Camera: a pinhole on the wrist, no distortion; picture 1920 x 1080 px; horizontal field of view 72.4 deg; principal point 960.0 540.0 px. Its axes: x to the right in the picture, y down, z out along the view. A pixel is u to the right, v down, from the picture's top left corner.
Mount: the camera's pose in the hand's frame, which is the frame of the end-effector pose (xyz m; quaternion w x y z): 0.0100 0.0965 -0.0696 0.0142 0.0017 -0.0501 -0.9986
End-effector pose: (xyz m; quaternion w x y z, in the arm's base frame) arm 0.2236 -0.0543 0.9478 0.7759 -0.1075 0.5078 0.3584
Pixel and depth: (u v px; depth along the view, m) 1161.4 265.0 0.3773
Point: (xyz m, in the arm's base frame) 0.2829 0.2326 1.1717
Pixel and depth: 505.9 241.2 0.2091
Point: 0.2259 0.1726 0.9732
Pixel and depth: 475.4 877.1 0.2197
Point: 0.3115 0.1154 0.9526
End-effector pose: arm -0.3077 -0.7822 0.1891 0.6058 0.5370 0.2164 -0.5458
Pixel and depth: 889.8 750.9 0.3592
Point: -0.3263 -1.0681 0.2925
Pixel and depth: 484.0 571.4 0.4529
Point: -0.2568 -1.2187 0.2251
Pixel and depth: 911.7 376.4 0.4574
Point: -0.2453 -1.1633 0.3774
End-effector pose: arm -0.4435 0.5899 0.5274 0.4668 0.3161 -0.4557 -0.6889
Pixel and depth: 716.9 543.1 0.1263
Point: -0.4649 0.5617 0.6497
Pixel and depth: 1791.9 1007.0 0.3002
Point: -0.5792 0.8338 0.6350
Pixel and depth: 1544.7 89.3 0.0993
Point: -0.4032 0.6110 0.6660
